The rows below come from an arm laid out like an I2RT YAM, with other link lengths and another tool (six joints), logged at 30 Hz.
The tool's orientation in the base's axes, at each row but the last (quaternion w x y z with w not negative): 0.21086 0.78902 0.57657 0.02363; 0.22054 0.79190 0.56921 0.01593; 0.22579 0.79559 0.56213 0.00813; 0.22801 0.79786 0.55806 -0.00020; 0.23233 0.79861 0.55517 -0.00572; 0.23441 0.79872 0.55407 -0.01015
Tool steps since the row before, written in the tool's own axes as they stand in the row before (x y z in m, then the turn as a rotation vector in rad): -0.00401 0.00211 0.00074 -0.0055 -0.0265 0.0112; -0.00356 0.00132 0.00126 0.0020 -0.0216 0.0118; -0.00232 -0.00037 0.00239 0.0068 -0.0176 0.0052; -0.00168 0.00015 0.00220 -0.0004 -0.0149 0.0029; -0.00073 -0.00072 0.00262 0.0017 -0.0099 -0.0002; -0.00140 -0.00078 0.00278 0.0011 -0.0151 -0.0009
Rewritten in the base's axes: 0.00077 -0.00443 0.00091 -0.0225 -0.0020 -0.0186; 0.00028 -0.00399 0.00015 -0.0154 0.0034 -0.0190; -0.00055 -0.00282 -0.00172 -0.0118 0.0090 -0.0128; 0.00006 -0.00234 -0.00149 -0.0127 0.0027 -0.0079; -0.00027 -0.00144 -0.00240 -0.0082 0.0043 -0.0039; -0.00056 -0.00209 -0.00237 -0.0132 0.0055 -0.0050
